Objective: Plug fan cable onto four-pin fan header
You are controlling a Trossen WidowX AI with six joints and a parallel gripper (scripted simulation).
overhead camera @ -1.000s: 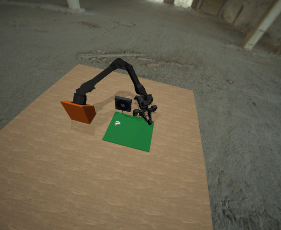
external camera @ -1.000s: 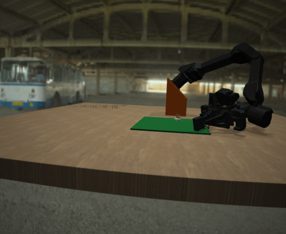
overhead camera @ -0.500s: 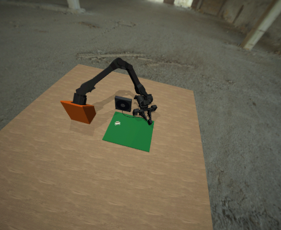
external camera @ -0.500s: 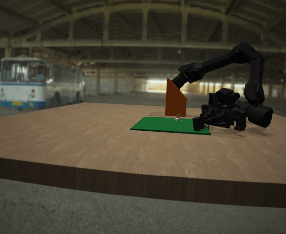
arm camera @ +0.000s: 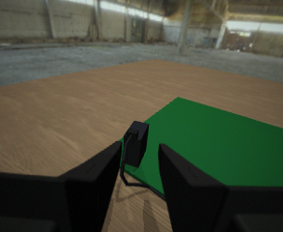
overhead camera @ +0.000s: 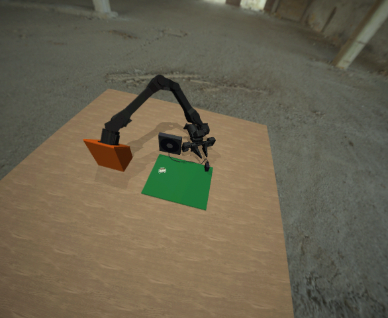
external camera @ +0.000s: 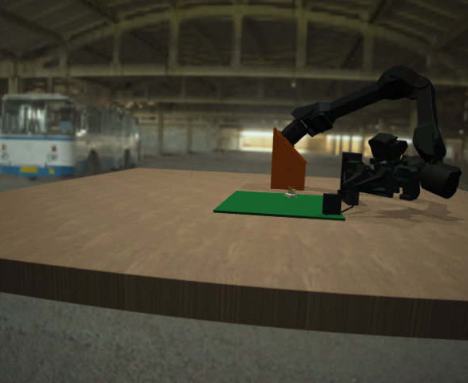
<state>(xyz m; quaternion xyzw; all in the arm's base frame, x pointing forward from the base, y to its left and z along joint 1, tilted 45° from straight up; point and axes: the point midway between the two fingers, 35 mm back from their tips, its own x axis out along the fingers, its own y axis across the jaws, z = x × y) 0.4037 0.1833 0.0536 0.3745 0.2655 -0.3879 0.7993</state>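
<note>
Right now the black plug is 30 mm ahead of my gripper tip, 30 mm to the right of it and 30 mm below it. From my gripper tip the other things lie so: green board: 90 mm behind, 130 mm to the right, 70 mm below; white four-pin fan header: 190 mm behind, 110 mm to the right, 50 mm below; black fan: 200 mm behind, 20 mm to the left.
</note>
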